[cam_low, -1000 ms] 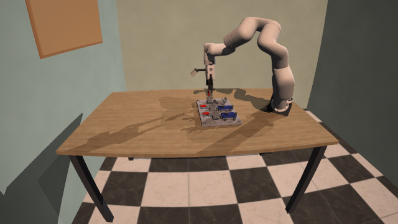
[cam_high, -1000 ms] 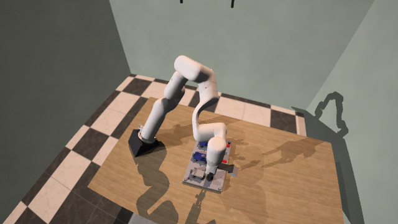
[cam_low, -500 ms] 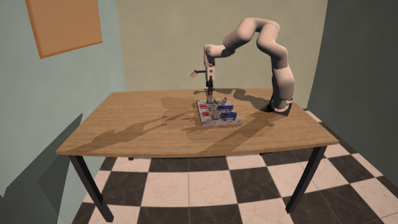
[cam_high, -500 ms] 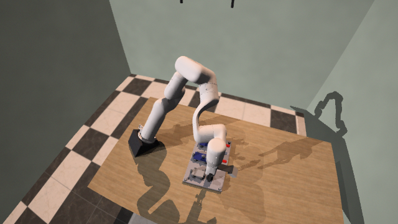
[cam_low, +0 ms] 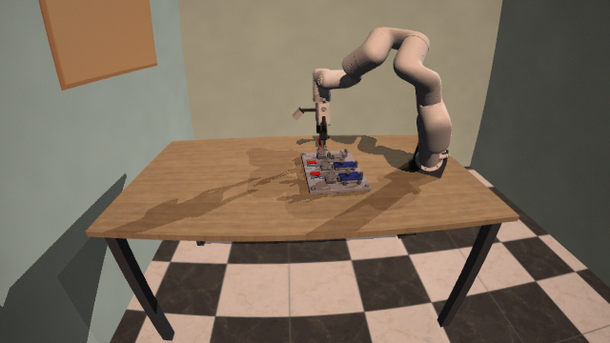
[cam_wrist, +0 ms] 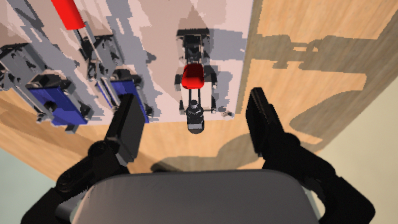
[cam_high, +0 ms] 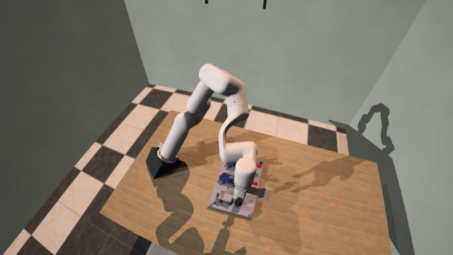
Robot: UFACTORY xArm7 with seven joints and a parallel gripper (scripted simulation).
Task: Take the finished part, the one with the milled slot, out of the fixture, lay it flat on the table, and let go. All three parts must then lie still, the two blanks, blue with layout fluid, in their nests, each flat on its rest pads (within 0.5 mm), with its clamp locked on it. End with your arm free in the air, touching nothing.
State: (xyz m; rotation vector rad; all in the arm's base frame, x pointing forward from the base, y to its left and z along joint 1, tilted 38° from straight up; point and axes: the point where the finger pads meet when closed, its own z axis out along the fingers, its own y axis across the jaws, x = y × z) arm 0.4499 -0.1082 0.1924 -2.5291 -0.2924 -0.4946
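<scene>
My hand is 9 cm above the grey finished part, 8 cm past it and 3 cm to the left of it. Round my hand: blue blank (12 cm behind, 10 cm below, 8 cm to the left); grey fixture plate (12 cm below, 9 cm to the left, 7 cm behind).
</scene>
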